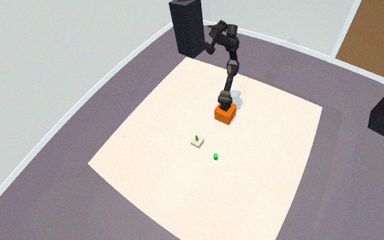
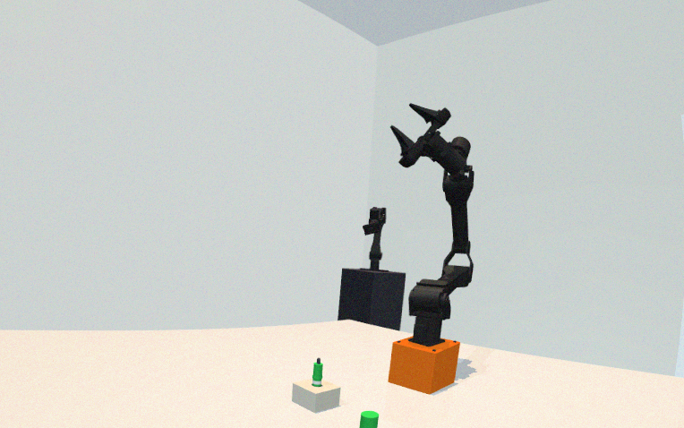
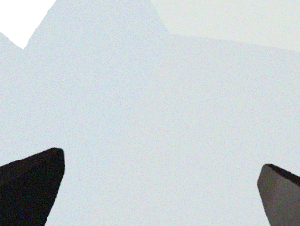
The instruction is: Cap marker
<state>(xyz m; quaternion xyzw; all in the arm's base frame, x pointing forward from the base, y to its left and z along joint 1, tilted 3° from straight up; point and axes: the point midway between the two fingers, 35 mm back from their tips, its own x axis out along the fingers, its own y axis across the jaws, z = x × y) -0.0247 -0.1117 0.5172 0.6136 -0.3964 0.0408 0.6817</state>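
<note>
The green cap is 29 cm ahead of my gripper tip, 25 cm to the left of it and 62 cm below it. Round my gripper tip: green marker 26 cm ahead, 9 cm to the left, 57 cm below; holder block 26 cm ahead, 9 cm to the left, 62 cm below.
</note>
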